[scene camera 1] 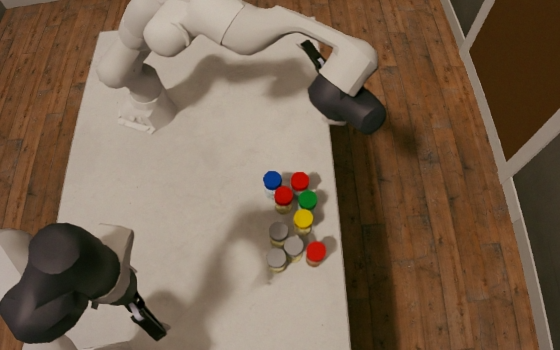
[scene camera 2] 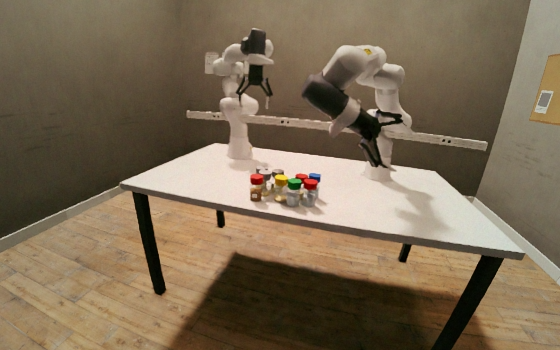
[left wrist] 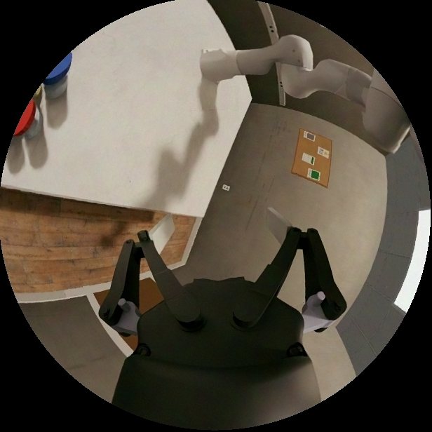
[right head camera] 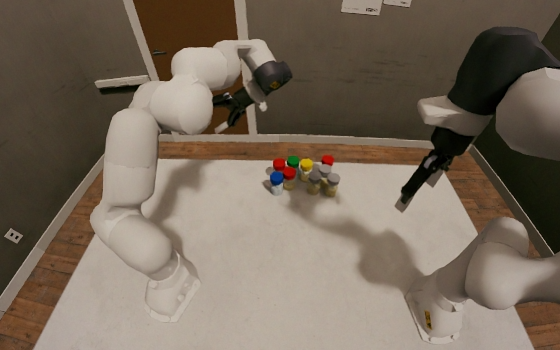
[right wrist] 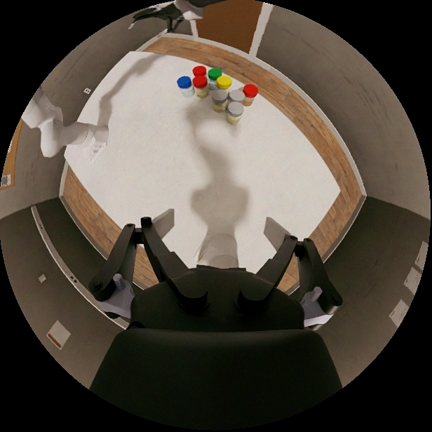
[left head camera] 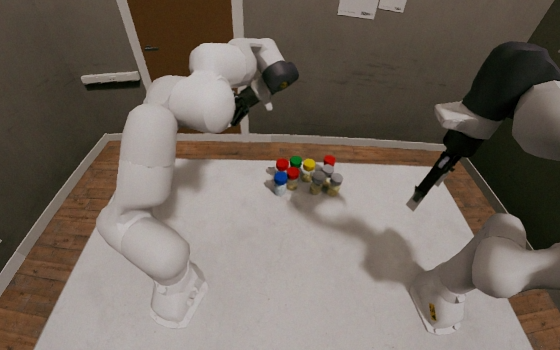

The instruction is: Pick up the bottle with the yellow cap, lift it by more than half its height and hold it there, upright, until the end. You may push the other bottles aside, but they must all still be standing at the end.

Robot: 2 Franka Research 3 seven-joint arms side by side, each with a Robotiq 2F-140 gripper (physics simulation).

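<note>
The bottle with the yellow cap (left head camera: 309, 165) (right head camera: 306, 166) (scene camera 1: 303, 219) (scene camera 2: 281, 181) (right wrist: 224, 82) stands upright on the table in a cluster of bottles. The green-capped bottle (scene camera 1: 307, 200) (scene camera 2: 294, 185) stands close beside it. Three grey-capped bottles stand near it; one grey cap (scene camera 1: 278, 231) is on the side toward the robot. My left gripper (scene camera 2: 392, 142) (left wrist: 219, 219) is open and empty, raised off to one side of the bottles. My right gripper (scene camera 2: 254, 102) (right wrist: 219, 221) is open and empty, high above the table and away from the bottles.
Three red-capped bottles, one of them (scene camera 1: 316, 251) standing apart near the table edge, and a blue-capped bottle (scene camera 1: 272, 180) also stand upright in the cluster. The white table (left head camera: 280, 280) (scene camera 1: 175, 200) has its far edge close behind the bottles. The left arm (left head camera: 147, 185) rises at the picture's left.
</note>
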